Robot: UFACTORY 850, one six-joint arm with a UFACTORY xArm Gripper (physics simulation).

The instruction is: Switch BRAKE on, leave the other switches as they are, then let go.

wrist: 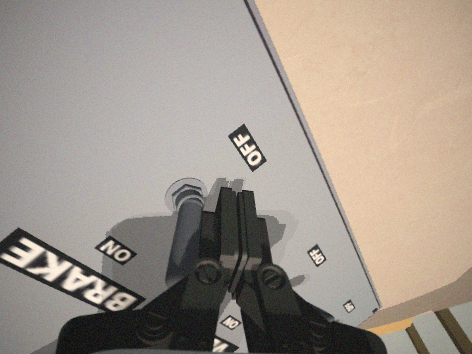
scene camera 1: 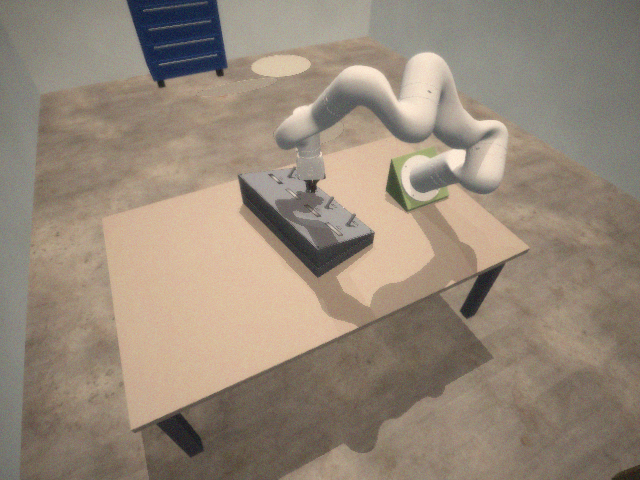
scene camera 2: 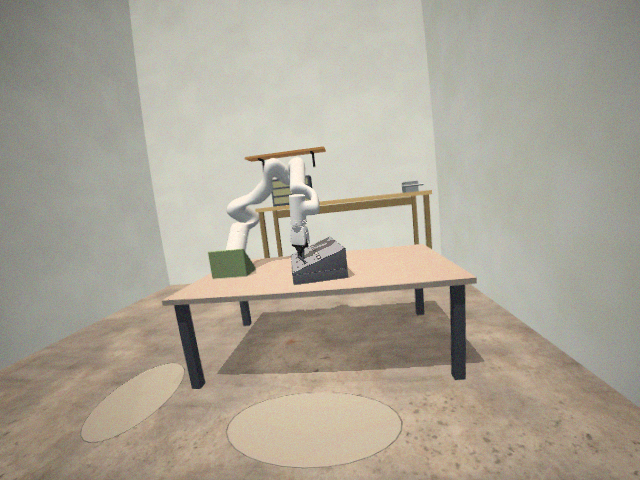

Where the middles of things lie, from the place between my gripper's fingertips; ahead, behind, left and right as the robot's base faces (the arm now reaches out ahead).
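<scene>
There is the brake lever [wrist: 184, 252], and my hand is 20 mm below it, 20 mm short of it and 10 mm to the left of it. Going by their middles, the brake lever is the nearest to my hand of the things named here. The grey sloped switch box [scene camera 1: 319, 236], for its part, is 60 mm to the left of my hand, 70 mm ahead of it and 20 mm below it.
</scene>
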